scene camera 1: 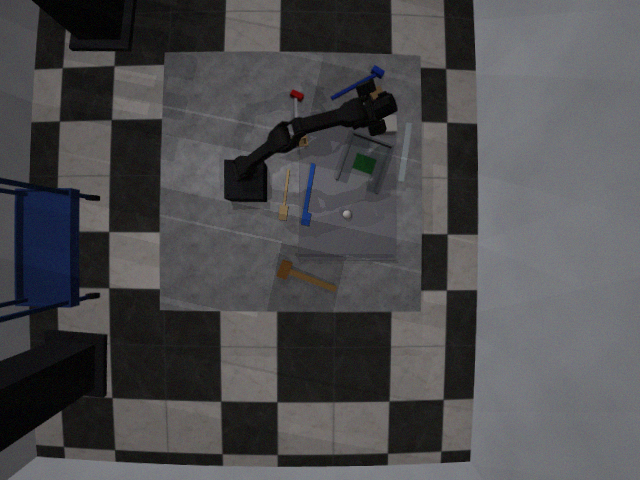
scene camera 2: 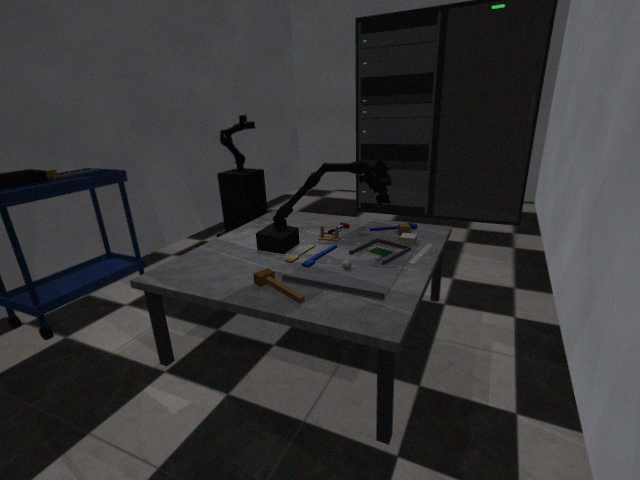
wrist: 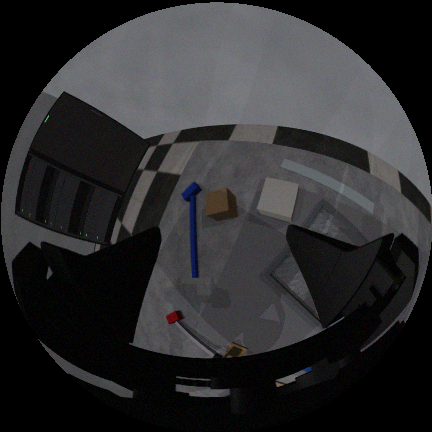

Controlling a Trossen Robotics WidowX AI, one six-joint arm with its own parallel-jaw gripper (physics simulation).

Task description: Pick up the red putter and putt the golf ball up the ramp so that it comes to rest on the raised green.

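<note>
The red putter's head lies at the far side of the table; its thin grey shaft runs to a small wooden stand, partly hidden by the arm from above. The white golf ball sits on the grey sloped slab. The green lies inside dark low walls on the slab. My gripper is open and empty, high above the table's far right part, away from the putter.
Below the gripper are a blue hammer, a brown block and a white block. A blue stick, a wooden spatula and a mallet lie nearer.
</note>
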